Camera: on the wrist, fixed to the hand. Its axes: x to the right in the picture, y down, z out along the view.
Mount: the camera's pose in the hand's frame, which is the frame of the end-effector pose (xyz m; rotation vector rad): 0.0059 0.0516 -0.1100 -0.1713 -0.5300 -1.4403
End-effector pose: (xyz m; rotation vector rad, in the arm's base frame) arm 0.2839 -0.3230 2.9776 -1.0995 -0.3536 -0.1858
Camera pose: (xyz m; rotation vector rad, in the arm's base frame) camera 0.3265 -0.3982 2.8920 -0.8583 -1.6001 -1.2159
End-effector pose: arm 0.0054 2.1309 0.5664 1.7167 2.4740 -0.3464
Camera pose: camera 0.0558 2.1808 0.6652 -0.4372 2.6425 -0.5299
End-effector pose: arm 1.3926 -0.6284 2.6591 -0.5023 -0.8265 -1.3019
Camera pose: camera 1.4701 -0.7020 2.6010 -0.3533 -1.6576 -2.6238
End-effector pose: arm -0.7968 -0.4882 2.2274 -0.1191 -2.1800 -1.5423
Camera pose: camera -0.7499 -0.5706 2.3036 -0.8449 1.5454 1.5339
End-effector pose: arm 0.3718 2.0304 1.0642 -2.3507 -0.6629 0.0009
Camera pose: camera 0.4200 1.9322 1.1174 -1.4900 -2.5007 -0.0758
